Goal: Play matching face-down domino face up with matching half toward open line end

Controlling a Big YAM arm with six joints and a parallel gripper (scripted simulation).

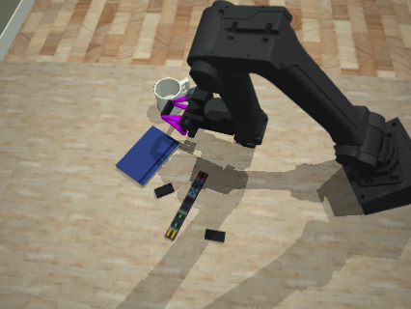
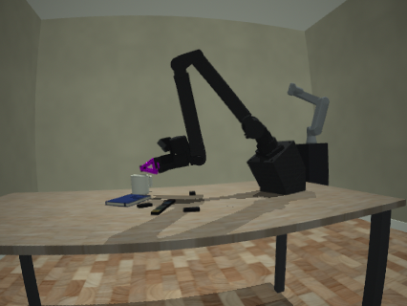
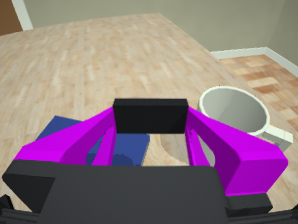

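The black domino is right at my hand. Also, from my hand: white mug (110 mm to the right, 90 mm below, 30 mm ahead); blue book (120 mm below, 80 mm to the left, 60 mm ahead).
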